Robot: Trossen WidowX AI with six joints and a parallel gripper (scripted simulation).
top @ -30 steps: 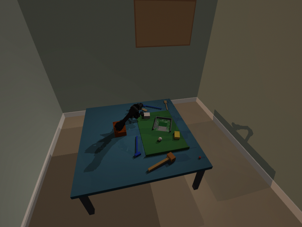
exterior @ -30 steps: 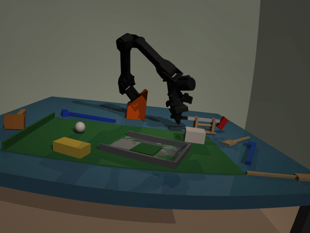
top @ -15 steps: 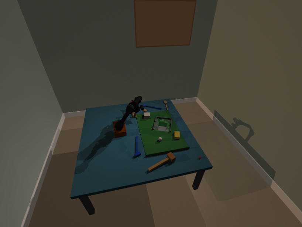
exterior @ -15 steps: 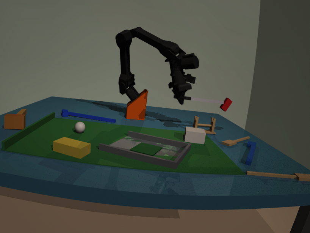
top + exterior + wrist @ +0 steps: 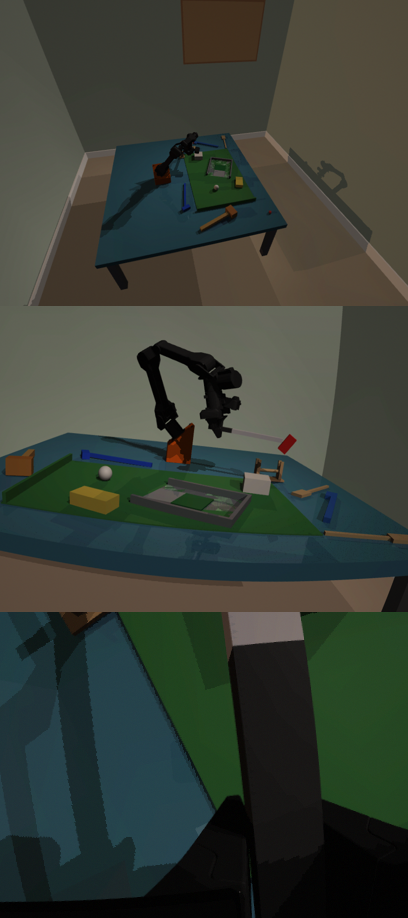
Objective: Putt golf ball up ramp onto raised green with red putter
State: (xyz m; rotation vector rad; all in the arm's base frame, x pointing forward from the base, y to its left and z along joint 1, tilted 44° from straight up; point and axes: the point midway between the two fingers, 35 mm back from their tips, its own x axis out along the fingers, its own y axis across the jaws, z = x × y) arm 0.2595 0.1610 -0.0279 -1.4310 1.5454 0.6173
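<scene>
My gripper tip is now 3 cm short of the red putter, 11 cm to the right of it and 2 cm below it. The rest, counted from my gripper tip: white block (11 cm ahead, 12 cm to the left, 12 cm below); then small wooden rack (6 cm behind, 20 cm to the left, 11 cm below); then green mat (21 cm ahead, 15 cm to the right, 14 cm below).
</scene>
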